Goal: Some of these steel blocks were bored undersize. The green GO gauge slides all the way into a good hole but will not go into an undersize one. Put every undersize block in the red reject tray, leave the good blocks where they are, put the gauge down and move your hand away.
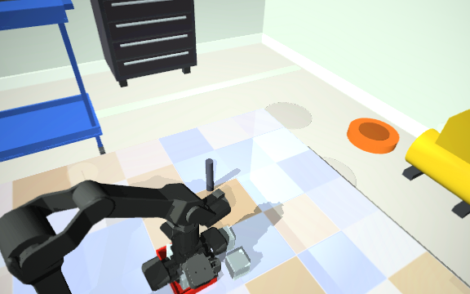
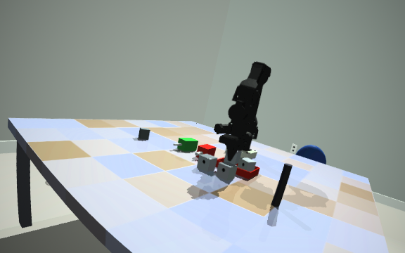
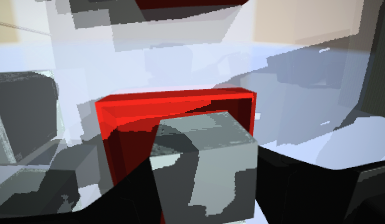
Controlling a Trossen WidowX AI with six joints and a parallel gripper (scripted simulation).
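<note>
The red reject tray lies 40 mm to the left of my gripper tip and 20 mm below it. From my gripper tip the other things lie so: green GO gauge (210 mm to the right, 60 mm ahead, 10 mm below).
</note>
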